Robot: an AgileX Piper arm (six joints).
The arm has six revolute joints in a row. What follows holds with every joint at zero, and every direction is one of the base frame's. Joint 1 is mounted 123 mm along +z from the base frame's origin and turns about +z. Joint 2 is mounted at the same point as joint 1 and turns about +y. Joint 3 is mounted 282.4 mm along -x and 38.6 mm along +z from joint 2 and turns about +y. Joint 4 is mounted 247.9 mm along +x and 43.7 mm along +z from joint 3 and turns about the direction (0.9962, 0, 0.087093). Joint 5 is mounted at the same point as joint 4 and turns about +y. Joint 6 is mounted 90.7 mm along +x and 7.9 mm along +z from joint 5 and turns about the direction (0.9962, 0, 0.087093). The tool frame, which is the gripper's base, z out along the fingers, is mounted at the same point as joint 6; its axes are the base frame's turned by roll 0, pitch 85 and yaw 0 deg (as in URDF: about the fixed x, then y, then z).
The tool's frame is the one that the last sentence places.
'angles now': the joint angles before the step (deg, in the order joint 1, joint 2, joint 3, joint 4, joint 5, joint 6). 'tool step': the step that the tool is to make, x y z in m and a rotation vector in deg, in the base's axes. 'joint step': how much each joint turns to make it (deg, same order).
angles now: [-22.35 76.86 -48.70 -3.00 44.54 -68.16]
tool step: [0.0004 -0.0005 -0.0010 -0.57 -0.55 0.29]
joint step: [-0.01 -0.01 0.36 -0.32 -1.08 -0.12]
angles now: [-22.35 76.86 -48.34 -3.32 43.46 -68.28]
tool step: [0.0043 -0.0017 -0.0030 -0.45 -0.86 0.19]
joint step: [0.02 0.93 0.04 -0.15 -1.94 -0.01]
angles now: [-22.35 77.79 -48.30 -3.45 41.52 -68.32]
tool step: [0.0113 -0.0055 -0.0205 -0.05 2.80 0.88]
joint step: [0.07 4.88 0.00 -1.29 -2.31 -0.08]
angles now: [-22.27 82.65 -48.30 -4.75 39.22 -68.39]
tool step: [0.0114 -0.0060 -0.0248 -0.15 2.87 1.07]
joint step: [0.00 5.61 0.00 -1.66 -3.02 0.07]
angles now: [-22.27 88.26 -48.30 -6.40 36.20 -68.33]
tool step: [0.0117 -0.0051 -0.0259 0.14 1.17 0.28]
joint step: [0.01 5.69 -0.01 -1.21 -4.52 0.96]
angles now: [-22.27 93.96 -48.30 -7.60 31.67 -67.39]
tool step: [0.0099 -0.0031 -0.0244 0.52 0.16 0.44]
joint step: [0.01 5.16 0.01 -0.07 -4.86 0.09]
